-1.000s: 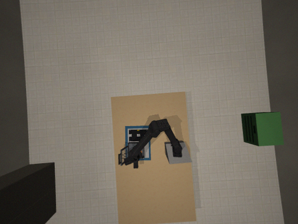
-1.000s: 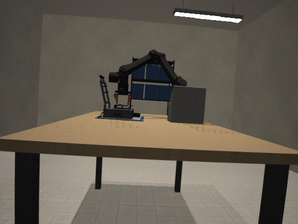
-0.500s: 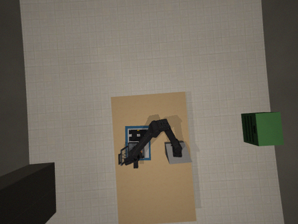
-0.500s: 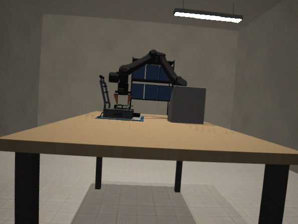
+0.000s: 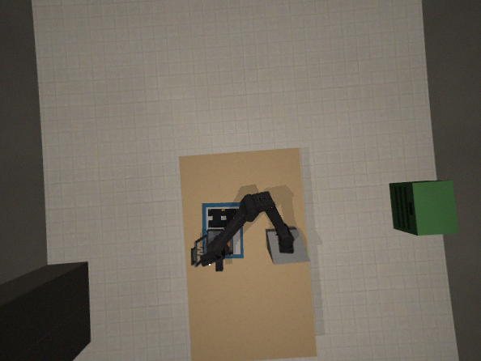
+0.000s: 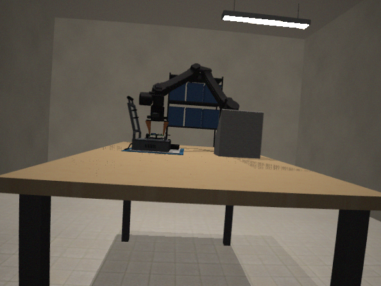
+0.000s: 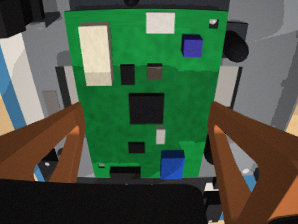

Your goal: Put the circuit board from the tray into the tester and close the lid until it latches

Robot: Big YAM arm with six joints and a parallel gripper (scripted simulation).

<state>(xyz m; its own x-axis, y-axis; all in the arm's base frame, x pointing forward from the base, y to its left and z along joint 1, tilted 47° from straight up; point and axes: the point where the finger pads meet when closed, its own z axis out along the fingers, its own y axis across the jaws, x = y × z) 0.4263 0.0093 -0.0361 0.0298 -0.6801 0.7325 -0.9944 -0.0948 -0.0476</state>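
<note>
The green circuit board lies right at my hand. The rest, counted from my hand: black latch hook (6 cm to the left, 6 cm behind); dark pin plate (2 cm below, 1 cm to the left, 1 cm ahead); tester lid (13 cm ahead, 9 cm above).
</note>
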